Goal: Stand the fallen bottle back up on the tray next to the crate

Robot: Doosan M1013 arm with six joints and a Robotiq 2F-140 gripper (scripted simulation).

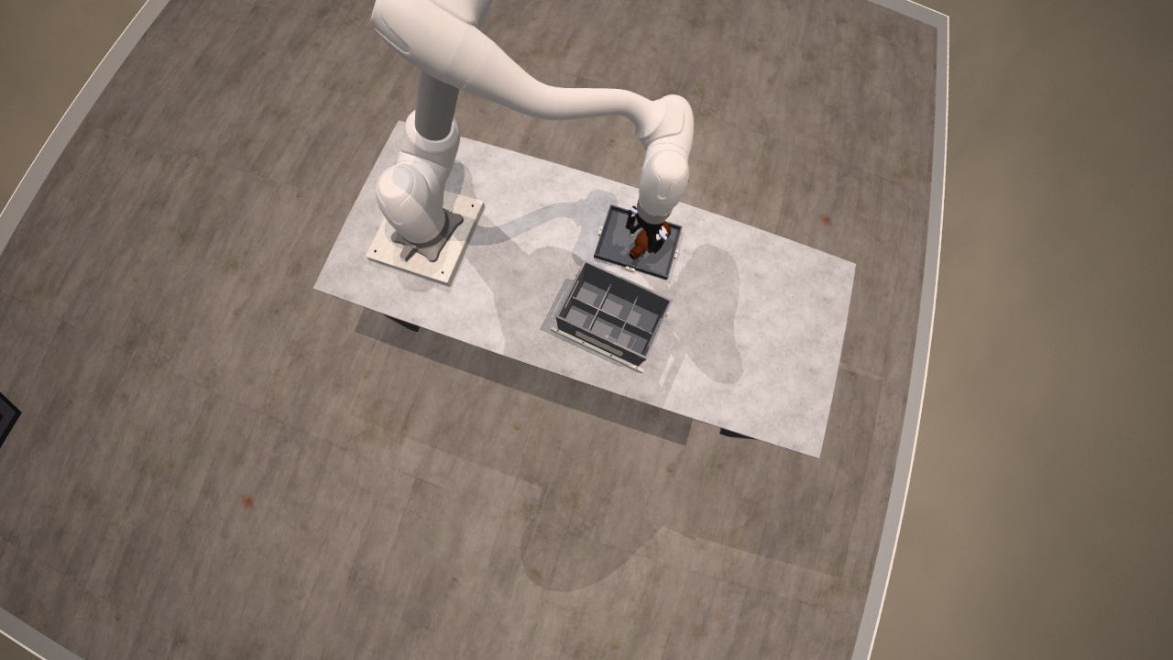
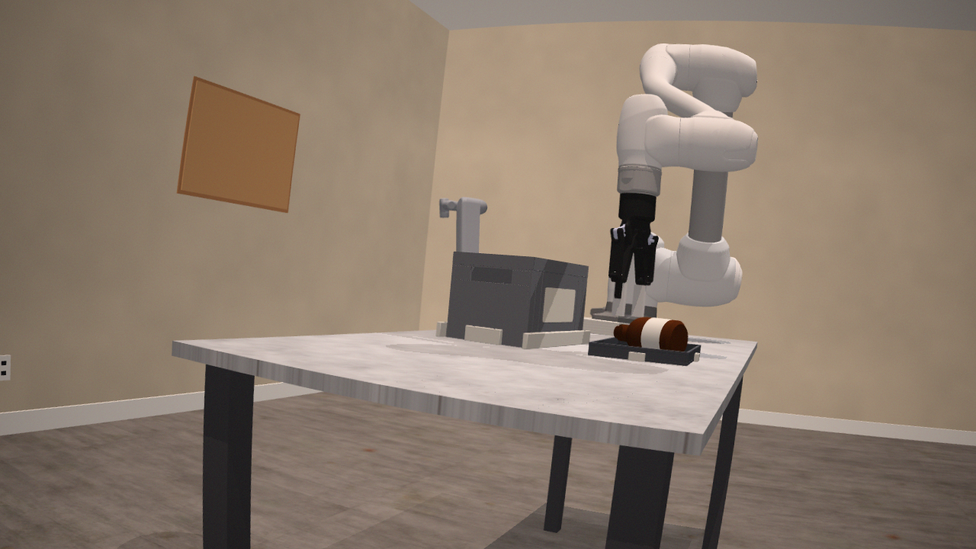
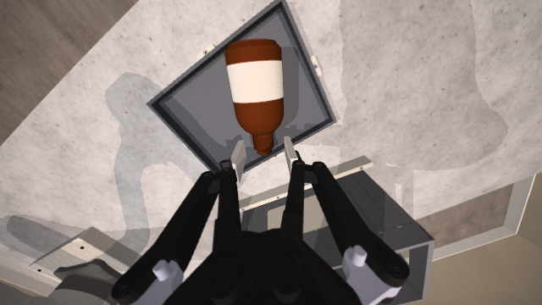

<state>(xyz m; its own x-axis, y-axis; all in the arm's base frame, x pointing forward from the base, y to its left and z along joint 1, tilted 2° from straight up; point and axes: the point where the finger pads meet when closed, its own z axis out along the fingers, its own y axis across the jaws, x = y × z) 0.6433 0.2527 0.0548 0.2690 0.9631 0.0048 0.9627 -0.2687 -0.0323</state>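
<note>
Right now my hand is 6 cm above the brown bottle, 5 cm to the right of it and 1 cm short of it. The rest, counted from my hand: grey crate: 24 cm to the right, 3 cm ahead, 2 cm below; dark tray: 9 cm below, 5 cm to the left, 2 cm behind.
</note>
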